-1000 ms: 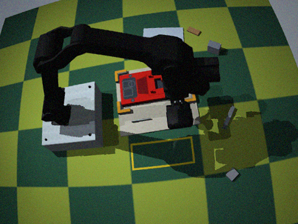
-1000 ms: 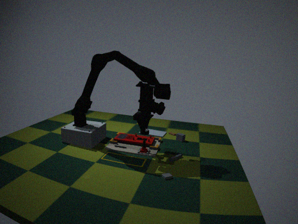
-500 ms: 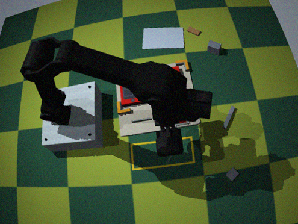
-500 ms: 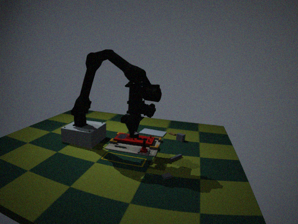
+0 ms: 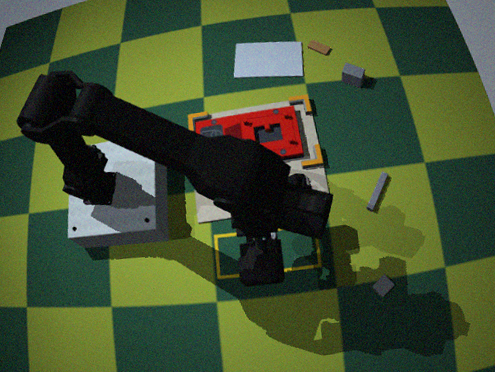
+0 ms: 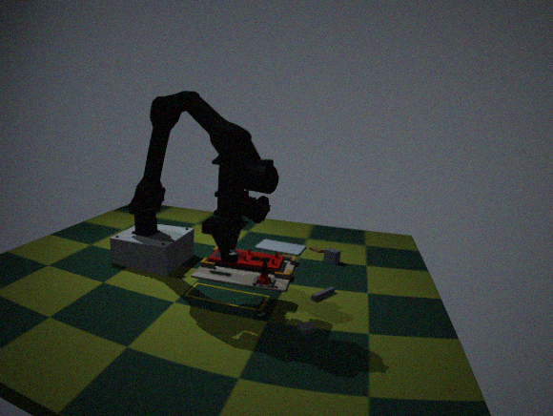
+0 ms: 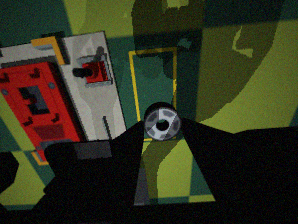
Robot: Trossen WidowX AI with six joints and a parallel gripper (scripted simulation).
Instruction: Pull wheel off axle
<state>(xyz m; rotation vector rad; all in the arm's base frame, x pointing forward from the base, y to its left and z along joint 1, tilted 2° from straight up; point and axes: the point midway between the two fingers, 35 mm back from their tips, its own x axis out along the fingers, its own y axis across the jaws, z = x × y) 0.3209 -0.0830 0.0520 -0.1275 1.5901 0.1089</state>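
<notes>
My gripper tip is right at the wheel. Also, from my gripper tip: grey rod: 20 cm ahead, 12 cm to the left, 10 cm below; pale plate: 2 cm behind, 43 cm to the left, 10 cm below; brown block: 9 cm ahead, 46 cm to the left, 10 cm below.
</notes>
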